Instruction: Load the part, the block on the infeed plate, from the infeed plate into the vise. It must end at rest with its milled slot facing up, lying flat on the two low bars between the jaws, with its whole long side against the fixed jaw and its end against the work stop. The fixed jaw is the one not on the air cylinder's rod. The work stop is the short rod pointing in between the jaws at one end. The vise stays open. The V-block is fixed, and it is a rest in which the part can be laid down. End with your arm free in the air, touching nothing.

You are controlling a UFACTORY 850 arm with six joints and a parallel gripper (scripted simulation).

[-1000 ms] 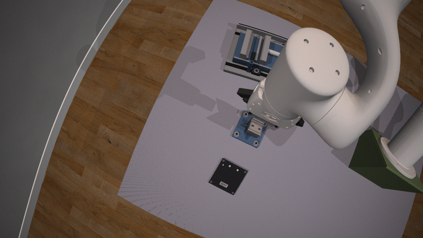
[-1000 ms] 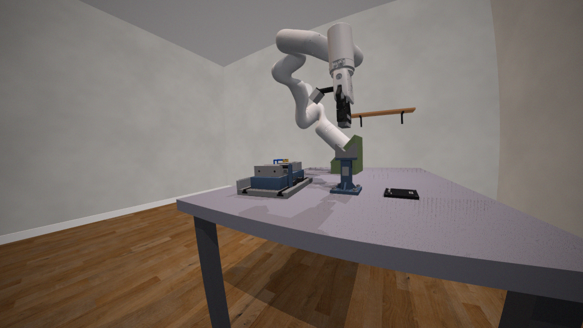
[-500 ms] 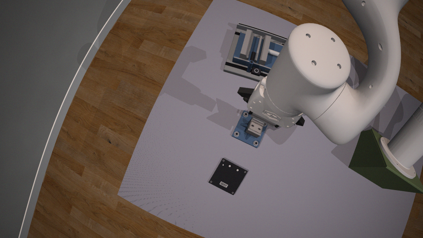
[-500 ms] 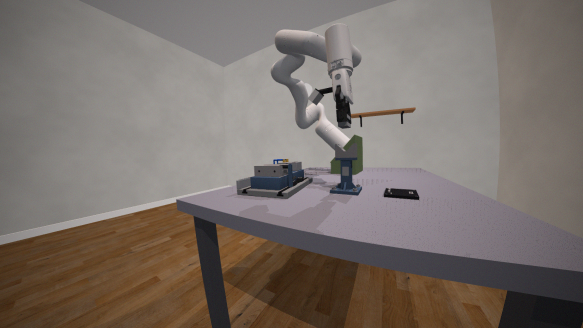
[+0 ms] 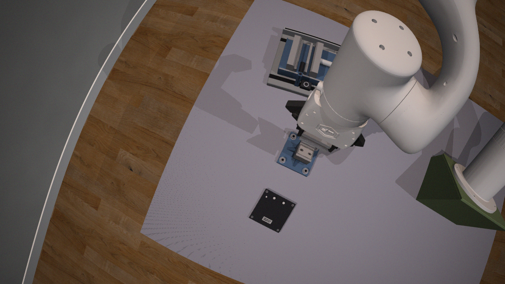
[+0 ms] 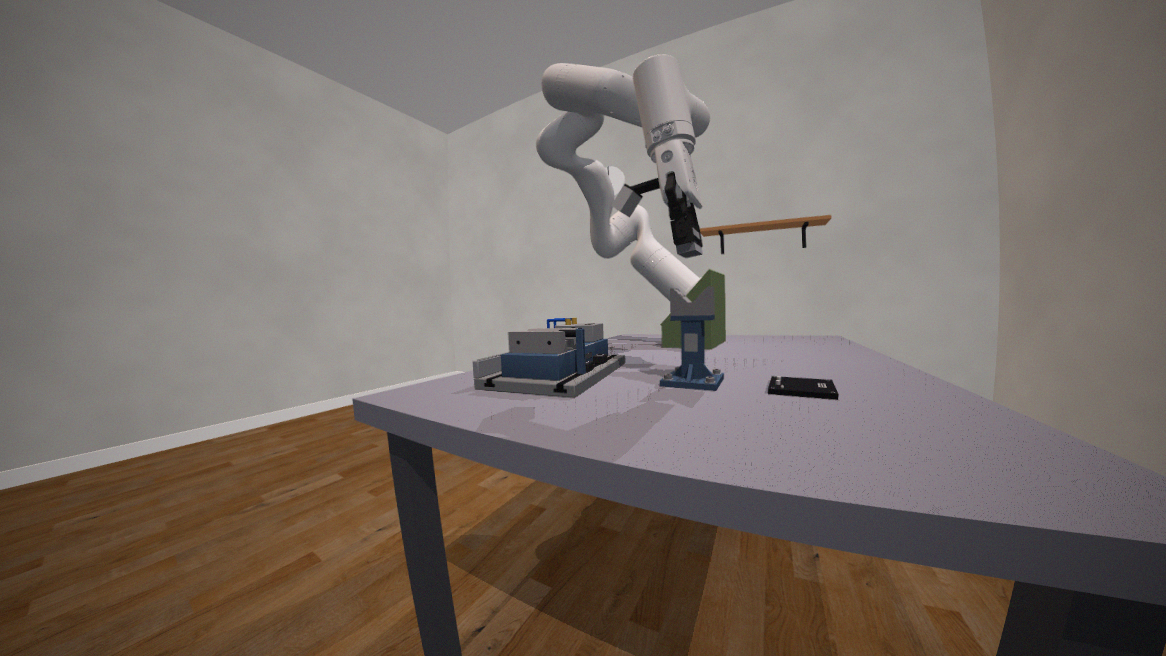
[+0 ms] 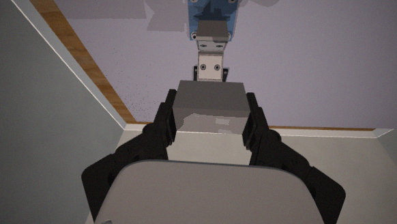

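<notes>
Right now my hand is 10 mm to the right of the part and 10 mm above it. Round my hand: moving jaw (40 mm ahead, 250 mm to the right, 170 mm below); work stop (70 mm ahead, 200 mm to the right, 160 mm below); black infeed plate (20 mm ahead, 170 mm to the left, 240 mm below).
</notes>
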